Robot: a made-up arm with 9 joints. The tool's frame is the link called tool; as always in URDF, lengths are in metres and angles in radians. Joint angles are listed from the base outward.
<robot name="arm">
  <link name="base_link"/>
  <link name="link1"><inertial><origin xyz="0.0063 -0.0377 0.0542"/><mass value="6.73"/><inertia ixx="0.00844" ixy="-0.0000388" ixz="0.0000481" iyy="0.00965" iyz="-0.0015" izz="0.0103"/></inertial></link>
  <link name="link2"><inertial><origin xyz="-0.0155 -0.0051 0.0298"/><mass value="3.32"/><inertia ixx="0.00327" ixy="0" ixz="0" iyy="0.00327" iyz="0" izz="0.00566"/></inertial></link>
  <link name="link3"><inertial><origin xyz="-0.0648 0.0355 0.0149"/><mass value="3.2"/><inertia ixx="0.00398" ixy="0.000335" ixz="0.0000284" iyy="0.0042" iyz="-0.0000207" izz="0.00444"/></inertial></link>
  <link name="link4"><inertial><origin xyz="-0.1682 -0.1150 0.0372"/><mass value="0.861"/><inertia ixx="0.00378" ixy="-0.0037" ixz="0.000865" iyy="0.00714" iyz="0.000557" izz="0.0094"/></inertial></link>
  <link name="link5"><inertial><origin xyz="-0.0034 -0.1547 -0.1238"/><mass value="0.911"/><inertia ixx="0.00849" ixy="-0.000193" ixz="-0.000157" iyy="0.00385" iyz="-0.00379" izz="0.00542"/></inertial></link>
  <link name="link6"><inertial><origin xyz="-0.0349 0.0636 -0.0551"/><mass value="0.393"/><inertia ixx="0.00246" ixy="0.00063" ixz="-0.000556" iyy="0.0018" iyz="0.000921" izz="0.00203"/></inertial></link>
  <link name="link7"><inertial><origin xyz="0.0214 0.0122 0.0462"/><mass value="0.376"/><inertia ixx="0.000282" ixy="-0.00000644" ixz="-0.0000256" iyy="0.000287" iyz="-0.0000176" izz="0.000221"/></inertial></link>
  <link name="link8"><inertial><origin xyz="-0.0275 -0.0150 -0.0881"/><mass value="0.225"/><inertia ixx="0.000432" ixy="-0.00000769" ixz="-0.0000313" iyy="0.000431" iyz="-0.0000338" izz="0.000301"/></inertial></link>
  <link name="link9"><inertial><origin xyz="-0.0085 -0.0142 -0.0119"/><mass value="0.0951"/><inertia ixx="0.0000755" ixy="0" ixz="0" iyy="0.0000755" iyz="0" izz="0.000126"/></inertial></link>
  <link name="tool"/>
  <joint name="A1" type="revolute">
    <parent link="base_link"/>
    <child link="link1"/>
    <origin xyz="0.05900 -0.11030 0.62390" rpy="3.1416 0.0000 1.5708"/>
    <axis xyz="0 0 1"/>
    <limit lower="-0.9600" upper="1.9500"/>
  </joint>
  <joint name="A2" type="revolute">
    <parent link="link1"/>
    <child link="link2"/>
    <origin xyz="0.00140 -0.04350 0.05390" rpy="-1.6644 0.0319 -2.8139"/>
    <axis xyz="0 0 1"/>
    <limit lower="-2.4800" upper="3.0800"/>
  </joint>
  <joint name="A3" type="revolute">
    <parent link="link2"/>
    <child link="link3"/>
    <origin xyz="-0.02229 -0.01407 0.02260" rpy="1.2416 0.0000 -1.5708"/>
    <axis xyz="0 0 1"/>
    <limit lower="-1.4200" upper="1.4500"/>
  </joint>
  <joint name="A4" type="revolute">
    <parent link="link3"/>
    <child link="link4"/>
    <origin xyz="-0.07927 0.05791 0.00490" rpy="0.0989 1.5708 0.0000"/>
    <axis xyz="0 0 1"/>
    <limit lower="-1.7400" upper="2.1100"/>
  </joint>
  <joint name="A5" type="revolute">
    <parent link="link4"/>
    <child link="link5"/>
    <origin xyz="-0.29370 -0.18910 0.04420" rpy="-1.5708 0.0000 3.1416"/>
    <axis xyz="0 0 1"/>
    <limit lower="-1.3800" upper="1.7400"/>
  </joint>
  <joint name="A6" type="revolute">
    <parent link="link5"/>
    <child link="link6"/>
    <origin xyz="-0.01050 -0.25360 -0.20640" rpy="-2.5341 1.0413 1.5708"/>
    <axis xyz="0 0 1"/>
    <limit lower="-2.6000" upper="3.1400"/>
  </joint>
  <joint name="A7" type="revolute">
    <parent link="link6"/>
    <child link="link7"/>
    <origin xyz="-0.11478 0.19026 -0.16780" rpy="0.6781 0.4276 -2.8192"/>
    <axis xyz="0 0 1"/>
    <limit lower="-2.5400" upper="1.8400"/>
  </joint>
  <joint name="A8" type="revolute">
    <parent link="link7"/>
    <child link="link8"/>
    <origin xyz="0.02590 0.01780 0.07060" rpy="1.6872 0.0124 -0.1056"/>
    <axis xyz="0 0 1"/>
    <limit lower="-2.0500" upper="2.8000"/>
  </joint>
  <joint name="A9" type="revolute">
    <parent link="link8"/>
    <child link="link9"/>
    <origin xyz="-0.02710 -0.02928 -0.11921" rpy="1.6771 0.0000 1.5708"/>
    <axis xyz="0 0 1"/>
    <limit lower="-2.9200" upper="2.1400"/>
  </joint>
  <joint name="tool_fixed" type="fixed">
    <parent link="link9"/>
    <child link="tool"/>
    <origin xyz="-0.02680 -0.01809 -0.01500" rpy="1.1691 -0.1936 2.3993"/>
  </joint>
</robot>
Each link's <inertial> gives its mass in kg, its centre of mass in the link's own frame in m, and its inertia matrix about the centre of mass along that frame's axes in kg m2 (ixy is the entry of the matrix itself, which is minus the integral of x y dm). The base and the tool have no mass. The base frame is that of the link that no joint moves.
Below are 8 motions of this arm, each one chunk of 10 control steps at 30 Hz.
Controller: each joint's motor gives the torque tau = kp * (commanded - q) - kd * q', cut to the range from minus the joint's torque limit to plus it. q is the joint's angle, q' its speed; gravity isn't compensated. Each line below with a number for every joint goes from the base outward.
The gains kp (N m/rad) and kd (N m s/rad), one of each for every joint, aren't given. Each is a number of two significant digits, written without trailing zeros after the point. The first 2 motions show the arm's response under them.
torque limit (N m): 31 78 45 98 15 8.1 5.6 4.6 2.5
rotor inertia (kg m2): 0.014 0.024 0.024 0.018 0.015 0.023 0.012 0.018 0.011
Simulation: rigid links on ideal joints. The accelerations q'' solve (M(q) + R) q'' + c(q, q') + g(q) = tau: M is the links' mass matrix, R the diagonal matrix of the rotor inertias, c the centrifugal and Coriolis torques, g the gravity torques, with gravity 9.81 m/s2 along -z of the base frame. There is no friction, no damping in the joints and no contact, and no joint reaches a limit. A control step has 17 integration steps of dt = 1/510 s. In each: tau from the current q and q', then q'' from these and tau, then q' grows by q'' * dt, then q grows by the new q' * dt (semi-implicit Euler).
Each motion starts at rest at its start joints. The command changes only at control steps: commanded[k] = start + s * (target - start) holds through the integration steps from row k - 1 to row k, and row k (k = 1, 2, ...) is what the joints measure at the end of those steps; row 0 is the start. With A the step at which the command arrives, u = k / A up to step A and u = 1 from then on. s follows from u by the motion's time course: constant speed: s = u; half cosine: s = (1 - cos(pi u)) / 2; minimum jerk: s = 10 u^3 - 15 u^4 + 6 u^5; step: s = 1 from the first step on.
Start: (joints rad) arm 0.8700 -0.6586 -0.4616 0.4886 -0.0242 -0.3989 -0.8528 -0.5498 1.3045
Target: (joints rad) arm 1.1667 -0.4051 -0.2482 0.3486 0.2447 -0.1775 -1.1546 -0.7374 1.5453
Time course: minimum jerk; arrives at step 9
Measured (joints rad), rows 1 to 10:
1: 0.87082 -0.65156 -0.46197 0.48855 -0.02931 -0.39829 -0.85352 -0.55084 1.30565
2: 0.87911 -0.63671 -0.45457 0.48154 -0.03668 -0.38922 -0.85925 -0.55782 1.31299
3: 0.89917 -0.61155 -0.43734 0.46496 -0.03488 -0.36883 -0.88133 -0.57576 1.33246
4: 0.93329 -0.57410 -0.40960 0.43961 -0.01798 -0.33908 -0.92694 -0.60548 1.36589
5: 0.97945 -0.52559 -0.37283 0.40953 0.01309 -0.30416 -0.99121 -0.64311 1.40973
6: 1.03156 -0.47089 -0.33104 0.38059 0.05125 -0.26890 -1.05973 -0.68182 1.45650
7: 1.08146 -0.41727 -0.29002 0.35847 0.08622 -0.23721 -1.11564 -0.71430 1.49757
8: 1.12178 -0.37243 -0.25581 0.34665 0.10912 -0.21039 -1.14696 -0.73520 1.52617
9: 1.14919 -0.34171 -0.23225 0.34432 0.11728 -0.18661 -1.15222 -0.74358 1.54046
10: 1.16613 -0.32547 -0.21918 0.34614 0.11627 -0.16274 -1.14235 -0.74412 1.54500
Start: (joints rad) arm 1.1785 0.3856 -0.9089 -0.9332 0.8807 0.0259 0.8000 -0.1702 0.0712
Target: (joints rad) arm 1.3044 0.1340 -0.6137 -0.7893 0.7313 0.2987 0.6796 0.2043 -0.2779
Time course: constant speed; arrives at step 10
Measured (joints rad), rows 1 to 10:
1: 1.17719 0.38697 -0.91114 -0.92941 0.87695 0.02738 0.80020 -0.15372 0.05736
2: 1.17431 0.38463 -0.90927 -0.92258 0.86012 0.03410 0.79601 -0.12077 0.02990
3: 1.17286 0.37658 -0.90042 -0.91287 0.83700 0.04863 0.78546 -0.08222 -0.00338
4: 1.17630 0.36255 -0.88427 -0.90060 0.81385 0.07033 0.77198 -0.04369 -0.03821
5: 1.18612 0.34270 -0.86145 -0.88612 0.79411 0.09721 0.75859 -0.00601 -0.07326
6: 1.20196 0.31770 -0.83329 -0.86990 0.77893 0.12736 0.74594 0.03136 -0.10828
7: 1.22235 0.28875 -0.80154 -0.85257 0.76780 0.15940 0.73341 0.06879 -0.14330
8: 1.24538 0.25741 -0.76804 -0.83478 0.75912 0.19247 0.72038 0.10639 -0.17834
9: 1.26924 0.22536 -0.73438 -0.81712 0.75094 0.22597 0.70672 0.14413 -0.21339
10: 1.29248 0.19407 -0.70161 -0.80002 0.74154 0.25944 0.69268 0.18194 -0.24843
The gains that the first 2 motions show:
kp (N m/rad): 120 190 140 490 52 24 19 29 15
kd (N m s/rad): 6 10 8.7 13 4.5 1.1 0.56 0.97 0.67
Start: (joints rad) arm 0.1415 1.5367 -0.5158 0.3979 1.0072 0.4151 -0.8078 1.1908 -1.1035
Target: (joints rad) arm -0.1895 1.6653 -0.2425 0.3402 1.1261 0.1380 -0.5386 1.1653 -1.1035
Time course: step
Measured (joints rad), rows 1 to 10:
1: 0.03881 1.53363 -0.41317 0.39798 1.07408 0.38066 -0.70550 1.18615 -1.10306
2: -0.06584 1.56485 -0.34860 0.37276 1.12135 0.30082 -0.58556 1.17599 -1.10223
3: -0.13756 1.61024 -0.30874 0.33746 1.14403 0.18106 -0.53819 1.16792 -1.10279
4: -0.18013 1.65533 -0.28165 0.31221 1.14614 0.05747 -0.53633 1.16492 -1.10418
5: -0.20254 1.69015 -0.26259 0.30235 1.13487 -0.02496 -0.54125 1.16462 -1.10537
6: -0.21159 1.71047 -0.24837 0.30493 1.11900 -0.04602 -0.53915 1.16471 -1.10576
7: -0.21186 1.71680 -0.23720 0.31497 1.10528 -0.01337 -0.53493 1.16497 -1.10536
8: -0.20722 1.71248 -0.22901 0.32756 1.09741 0.04914 -0.53508 1.16581 -1.10455
9: -0.20088 1.70202 -0.22439 0.33867 1.09622 0.11464 -0.53966 1.16698 -1.10375
10: -0.19494 1.68976 -0.22331 0.34573 1.10055 0.16300 -0.54499 1.16791 -1.10321

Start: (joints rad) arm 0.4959 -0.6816 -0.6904 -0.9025 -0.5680 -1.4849 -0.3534 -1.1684 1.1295
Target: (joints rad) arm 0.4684 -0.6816 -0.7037 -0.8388 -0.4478 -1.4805 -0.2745 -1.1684 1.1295
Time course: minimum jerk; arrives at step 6
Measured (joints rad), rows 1 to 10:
1: 0.49417 -0.67270 -0.69709 -0.90476 -0.56113 -1.48226 -0.35553 -1.16922 1.12963
2: 0.49203 -0.65539 -0.70625 -0.90302 -0.55105 -1.47850 -0.35251 -1.17128 1.12992
3: 0.48812 -0.63976 -0.71521 -0.89170 -0.53721 -1.47887 -0.33356 -1.17279 1.13007
4: 0.48269 -0.63171 -0.72199 -0.87480 -0.51782 -1.48145 -0.30516 -1.17298 1.13001
5: 0.47743 -0.63197 -0.72537 -0.86002 -0.49519 -1.48239 -0.28294 -1.17235 1.12989
6: 0.47369 -0.63707 -0.72578 -0.85225 -0.47424 -1.48008 -0.27644 -1.17173 1.12986
7: 0.47117 -0.64157 -0.72521 -0.84951 -0.45801 -1.47587 -0.28073 -1.17159 1.12997
8: 0.46950 -0.64334 -0.72485 -0.84918 -0.44699 -1.47234 -0.28589 -1.17180 1.13012
9: 0.46852 -0.64283 -0.72492 -0.84980 -0.44055 -1.47116 -0.28719 -1.17202 1.13019
10: 0.46802 -0.64115 -0.72529 -0.85062 -0.43756 -1.47238 -0.28540 -1.17209 1.13018

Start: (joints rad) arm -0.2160 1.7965 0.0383 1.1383 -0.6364 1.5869 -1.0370 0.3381 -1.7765
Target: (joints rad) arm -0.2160 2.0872 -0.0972 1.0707 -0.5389 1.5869 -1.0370 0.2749 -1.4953
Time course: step
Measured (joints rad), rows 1 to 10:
1: -0.20151 1.92499 -0.01581 1.08486 -0.60764 1.56698 -1.04114 0.30662 -1.67410
2: -0.20636 2.00594 -0.05106 1.05930 -0.57199 1.58298 -1.03992 0.28152 -1.55786
3: -0.21388 2.04566 -0.07408 1.05819 -0.55065 1.60925 -1.03344 0.27483 -1.50707
4: -0.22047 2.06496 -0.08943 1.06013 -0.54062 1.63230 -1.02976 0.27523 -1.49361
5: -0.22372 2.07422 -0.09910 1.06079 -0.53569 1.64803 -1.02940 0.27640 -1.49237
6: -0.22377 2.07862 -0.10431 1.06073 -0.53278 1.65508 -1.03011 0.27690 -1.49330
7: -0.22203 2.08072 -0.10642 1.06057 -0.53058 1.65429 -1.03081 0.27695 -1.49399
8: -0.21979 2.08168 -0.10677 1.06046 -0.52852 1.64812 -1.03152 0.27690 -1.49429
9: -0.21782 2.08207 -0.10635 1.06043 -0.52645 1.63963 -1.03237 0.27689 -1.49443
10: -0.21642 2.08219 -0.10577 1.06041 -0.52445 1.63148 -1.03318 0.27691 -1.49450

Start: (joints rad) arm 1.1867 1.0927 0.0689 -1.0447 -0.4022 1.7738 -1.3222 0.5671 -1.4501
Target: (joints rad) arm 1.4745 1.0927 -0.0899 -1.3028 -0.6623 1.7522 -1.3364 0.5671 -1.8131
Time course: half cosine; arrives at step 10
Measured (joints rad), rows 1 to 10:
1: 1.19135 1.09656 0.06276 -1.04367 -0.40092 1.76476 -1.32709 0.56787 -1.45370
2: 1.20216 1.10023 0.05148 -1.05481 -0.40376 1.73855 -1.33712 0.56892 -1.46786
3: 1.21993 1.10354 0.03690 -1.07992 -0.41246 1.70636 -1.34694 0.56985 -1.49598
4: 1.24542 1.10648 0.01864 -1.11425 -0.42780 1.67771 -1.35381 0.57048 -1.53705
5: 1.27833 1.10842 -0.00275 -1.15349 -0.45011 1.65782 -1.35773 0.57077 -1.58743
6: 1.31699 1.10892 -0.02555 -1.19357 -0.47841 1.64850 -1.35961 0.57082 -1.64219
7: 1.35857 1.10789 -0.04761 -1.23056 -0.51057 1.64903 -1.36017 0.57074 -1.69593
8: 1.39931 1.10559 -0.06674 -1.26088 -0.54370 1.65718 -1.35982 0.57059 -1.74339
9: 1.43506 1.10246 -0.08111 -1.28164 -0.57453 1.67010 -1.35880 0.57040 -1.77993
10: 1.46184 1.09909 -0.08946 -1.29092 -0.59988 1.68493 -1.35731 0.57020 -1.80199

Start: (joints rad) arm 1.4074 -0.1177 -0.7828 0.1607 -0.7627 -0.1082 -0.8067 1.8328 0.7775
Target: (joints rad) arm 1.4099 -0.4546 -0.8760 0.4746 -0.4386 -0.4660 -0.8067 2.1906 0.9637
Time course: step
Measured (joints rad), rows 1 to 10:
1: 1.38258 -0.17703 -0.76841 0.35942 -0.73668 -0.27126 -0.77551 1.96240 0.85391
2: 1.41195 -0.29571 -0.78541 0.45268 -0.68992 -0.45308 -0.75566 2.15054 0.92707
3: 1.42780 -0.36870 -0.81940 0.47335 -0.60694 -0.52733 -0.78860 2.21629 0.95626
4: 1.42537 -0.40967 -0.85031 0.47504 -0.52614 -0.53475 -0.83570 2.21190 0.96303
5: 1.41638 -0.43239 -0.87162 0.47439 -0.46898 -0.52108 -0.85466 2.19721 0.96343
6: 1.40808 -0.44270 -0.88286 0.47382 -0.43898 -0.50613 -0.84440 2.19010 0.96324
7: 1.40353 -0.44361 -0.88539 0.47302 -0.43142 -0.49431 -0.82415 2.18888 0.96340
8: 1.40298 -0.43806 -0.88153 0.47188 -0.43900 -0.48580 -0.80781 2.18979 0.96367
9: 1.40504 -0.42936 -0.87416 0.47065 -0.45467 -0.48022 -0.79844 2.19108 0.96381
10: 1.40789 -0.42049 -0.86602 0.46967 -0.47279 -0.47699 -0.79368 2.19218 0.96382

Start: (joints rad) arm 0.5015 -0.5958 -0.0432 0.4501 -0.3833 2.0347 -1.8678 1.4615 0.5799
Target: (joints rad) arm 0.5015 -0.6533 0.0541 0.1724 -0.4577 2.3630 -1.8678 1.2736 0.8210
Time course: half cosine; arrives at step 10
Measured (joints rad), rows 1 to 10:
1: 0.50299 -0.58853 -0.04029 0.44866 -0.38316 2.03057 -1.86915 1.45967 0.58243
2: 0.50806 -0.58161 -0.03183 0.43509 -0.38404 2.02035 -1.87575 1.45215 0.59170
3: 0.51187 -0.57964 -0.02074 0.40888 -0.38501 2.01344 -1.88639 1.43676 0.60996
4: 0.51271 -0.58181 -0.00760 0.37276 -0.38680 2.01922 -1.89619 1.41420 0.63678
5: 0.51070 -0.58659 0.00691 0.33054 -0.39027 2.04303 -1.90138 1.38662 0.66994
6: 0.50670 -0.59290 0.02156 0.28663 -0.39595 2.08528 -1.90081 1.35683 0.70628
7: 0.50181 -0.60009 0.03488 0.24554 -0.40383 2.14210 -1.89521 1.32791 0.74220
8: 0.49699 -0.60753 0.04558 0.21135 -0.41329 2.20664 -1.88614 1.30281 0.77412
9: 0.49285 -0.61443 0.05280 0.18733 -0.42317 2.27039 -1.87537 1.28406 0.79889
10: 0.48966 -0.61986 0.05620 0.17572 -0.43202 2.32448 -1.86462 1.27354 0.81404

